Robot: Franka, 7 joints.
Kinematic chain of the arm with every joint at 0, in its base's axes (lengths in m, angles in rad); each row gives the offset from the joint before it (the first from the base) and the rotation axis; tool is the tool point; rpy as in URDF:
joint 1: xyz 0 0 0.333 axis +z
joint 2: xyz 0 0 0 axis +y
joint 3: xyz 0 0 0.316 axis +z
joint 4: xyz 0.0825 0 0 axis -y
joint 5: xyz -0.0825 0 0.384 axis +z
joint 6: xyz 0 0 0 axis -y
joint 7: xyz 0.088 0 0 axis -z
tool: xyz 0 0 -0.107 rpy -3.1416 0 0
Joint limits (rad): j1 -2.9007..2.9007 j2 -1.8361..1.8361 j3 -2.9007..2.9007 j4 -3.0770..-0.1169 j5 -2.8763..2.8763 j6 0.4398..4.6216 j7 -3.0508..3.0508
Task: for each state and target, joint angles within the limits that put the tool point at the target. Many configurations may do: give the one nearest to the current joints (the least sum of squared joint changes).
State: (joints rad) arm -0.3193 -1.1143 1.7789 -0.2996 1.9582 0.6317 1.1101
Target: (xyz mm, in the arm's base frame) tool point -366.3 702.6 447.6
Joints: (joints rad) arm -0.8428 -1.2422 1.7145 -0.5871 2.0545 1.3370 1.1101
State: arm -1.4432 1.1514 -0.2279 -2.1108 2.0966 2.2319 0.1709
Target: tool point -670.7 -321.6 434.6
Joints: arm -2.0723 0.6888 -0.8572 -1.4716 2.1428 2.2789 0.1709
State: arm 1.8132 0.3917 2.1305 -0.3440 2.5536 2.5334 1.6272
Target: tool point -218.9 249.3 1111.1
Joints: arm 1.8155 0.4448 2.1182 -0.2591 2.5602 2.7263 1.6272
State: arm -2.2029 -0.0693 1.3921 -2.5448 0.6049 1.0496 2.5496
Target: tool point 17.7 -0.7 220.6
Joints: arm -2.1702 -0.6790 2.2738 -3.0770 0.3685 0.9649 2.5496
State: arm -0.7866 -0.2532 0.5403 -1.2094 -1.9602 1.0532 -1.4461
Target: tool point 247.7 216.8 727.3
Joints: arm -0.4084 -0.6200 1.0129 -2.0174 -1.5701 0.6397 -1.4461
